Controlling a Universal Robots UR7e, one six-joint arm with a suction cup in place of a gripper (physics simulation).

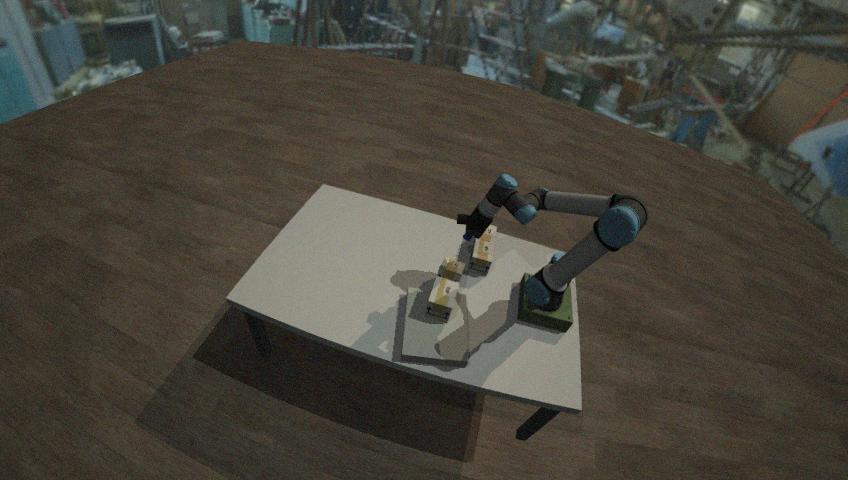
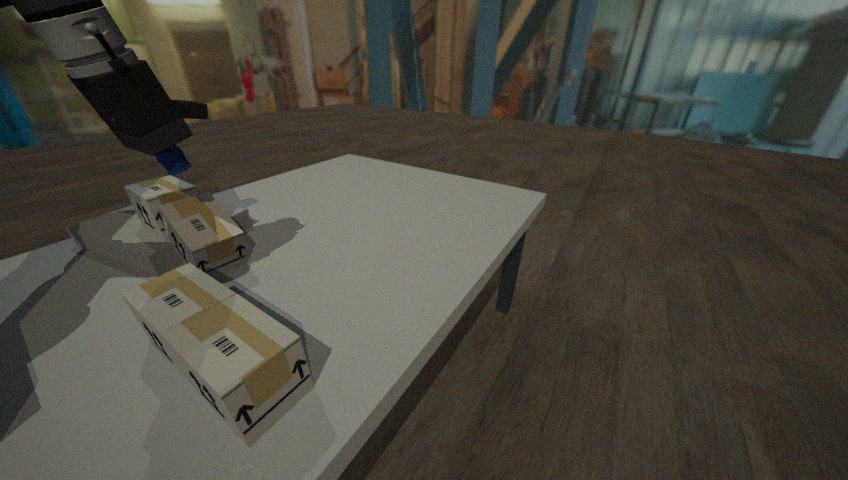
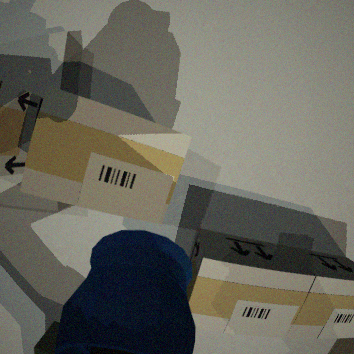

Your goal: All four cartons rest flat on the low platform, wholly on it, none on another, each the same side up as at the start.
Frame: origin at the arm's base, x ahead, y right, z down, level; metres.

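Seen in the pictures: hand, tool point: (image 1: 466,237) (image 2: 179,168) (image 3: 139,271).
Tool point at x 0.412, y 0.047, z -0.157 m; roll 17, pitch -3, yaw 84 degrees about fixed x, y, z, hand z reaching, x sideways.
Offsets run from my tool point to a thing's top centre. Level surfaces: height alone.
Four white cartons with tan tape and barcodes on top. One @[dy -0.240, dx +0.022, dz +0.084 m] (image 1: 443,295) (image 2: 155,189) rests on the grey low platform @[dy -0.318, dx +0.015, dz +0.180 m] (image 1: 425,342). A second @[dy -0.077, dx +0.022, dz +0.087 m] (image 1: 453,265) (image 2: 199,224) (image 3: 105,165) is at the platform's back edge, turned to the first; I cannot tell whether it touches the platform. A third @[dy +0.119, dx -0.093, dz +0.132 m] (image 1: 481,254) (image 2: 172,297) (image 3: 250,305) and a fourth @[dy +0.255, dx -0.090, dz +0.132 m] (image 1: 490,231) (image 2: 249,350) (image 3: 342,306) stand end to end on the white table. My blue suction cup (image 1: 467,236) (image 2: 173,161) (image 3: 142,242) is off, holding nothing, above and between the second and third cartons.
The white table @[dz +0.228 m] (image 1: 333,237) carries the cartons and platform. The arm stands on a green base block (image 1: 544,320) at the table's right side. Arm shadows fall across the platform and table. The table's edge runs close to the third and fourth cartons.
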